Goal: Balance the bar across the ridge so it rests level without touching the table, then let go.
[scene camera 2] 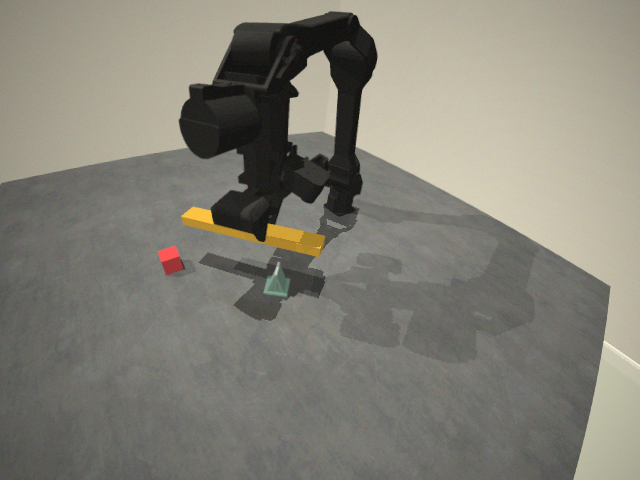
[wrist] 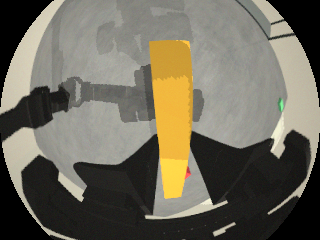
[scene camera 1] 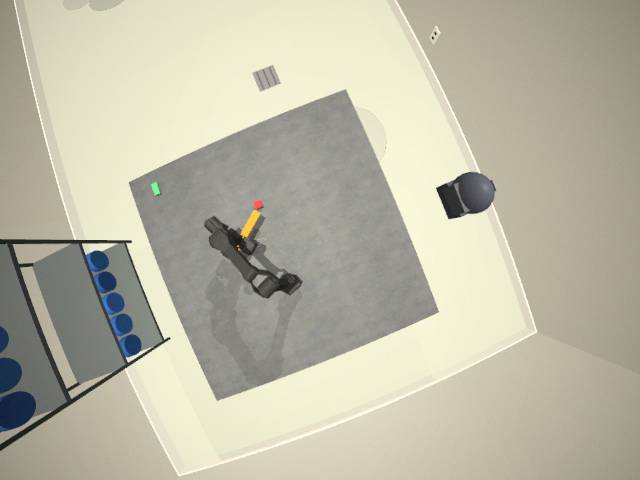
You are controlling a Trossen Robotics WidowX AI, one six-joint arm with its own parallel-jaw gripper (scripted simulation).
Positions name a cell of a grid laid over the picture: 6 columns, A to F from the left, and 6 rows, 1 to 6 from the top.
Observation:
The gripper (scene camera 2: C3) carries a bar (scene camera 2: C3).
The bar shows as well in the wrist view (wrist: D2). The gripper shows as well in the wrist view (wrist: D4).

